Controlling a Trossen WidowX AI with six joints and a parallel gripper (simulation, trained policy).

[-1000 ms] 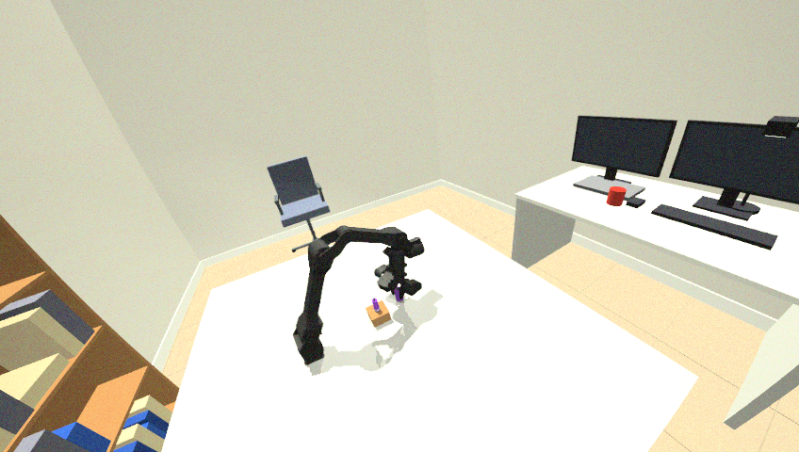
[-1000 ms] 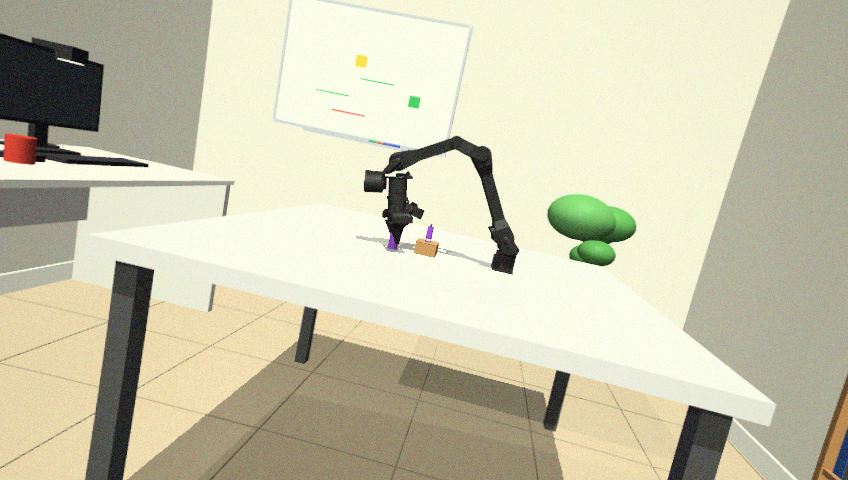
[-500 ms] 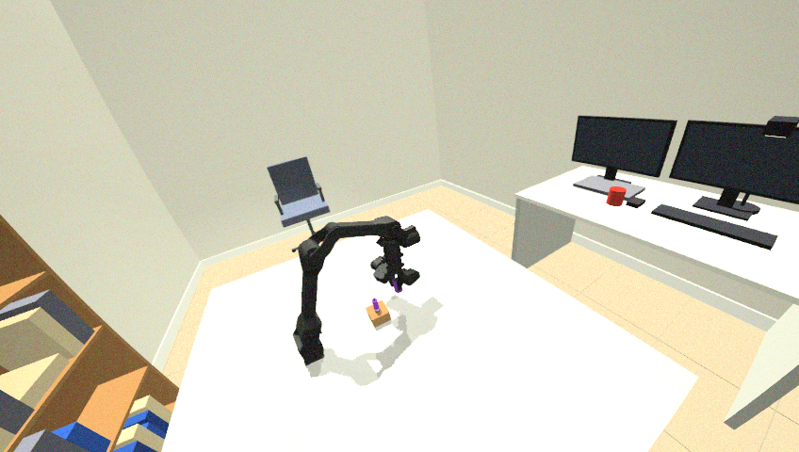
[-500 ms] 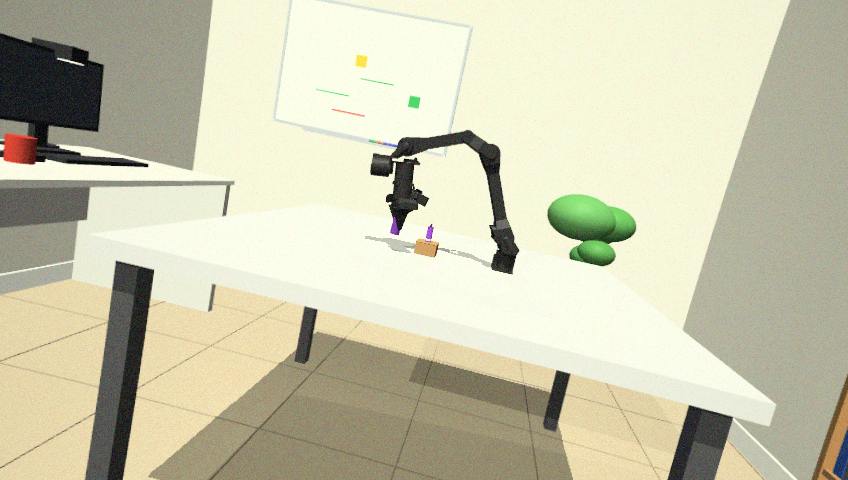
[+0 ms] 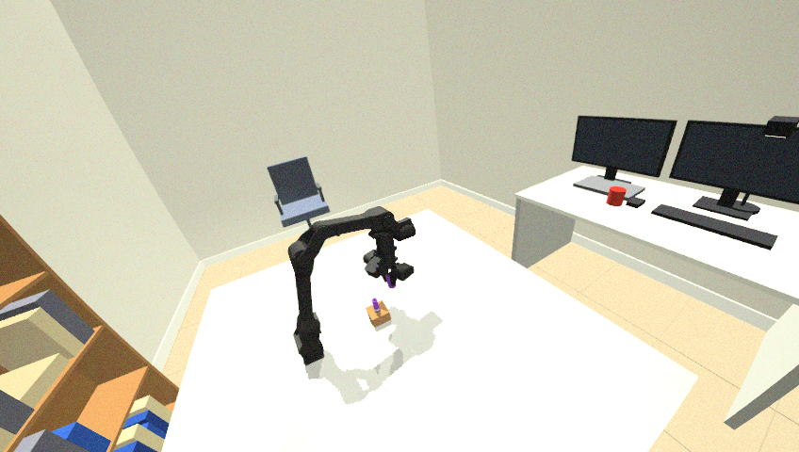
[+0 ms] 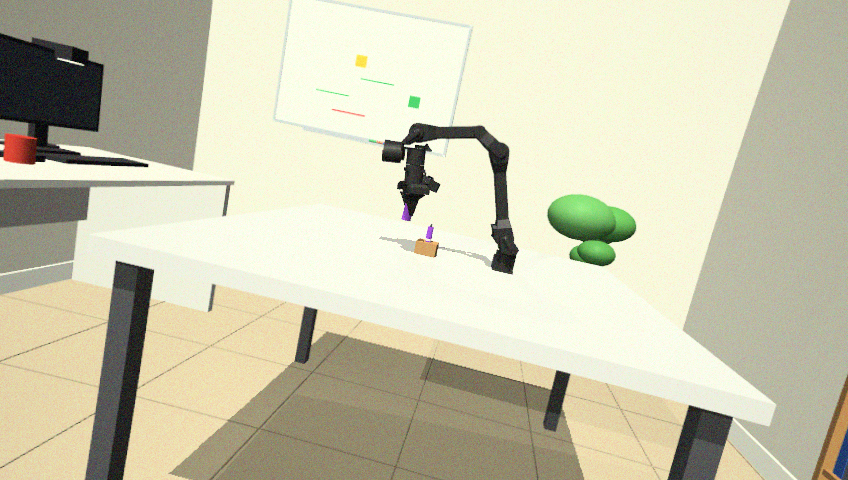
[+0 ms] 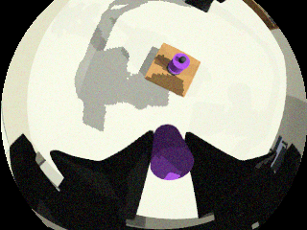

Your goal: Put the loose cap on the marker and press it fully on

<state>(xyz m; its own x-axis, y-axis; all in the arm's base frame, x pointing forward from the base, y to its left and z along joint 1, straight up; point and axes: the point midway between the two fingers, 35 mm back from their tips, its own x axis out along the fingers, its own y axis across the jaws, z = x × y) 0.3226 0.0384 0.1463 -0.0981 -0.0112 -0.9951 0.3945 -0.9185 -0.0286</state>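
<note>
Right now the purple marker is 70 mm behind my gripper tip, 20 mm to the right of it and 40 mm below it. Round my gripper tip: purple cap 10 mm ahead, 10 mm above; then orange holder block 70 mm behind, 20 mm to the right, 90 mm below.
</note>
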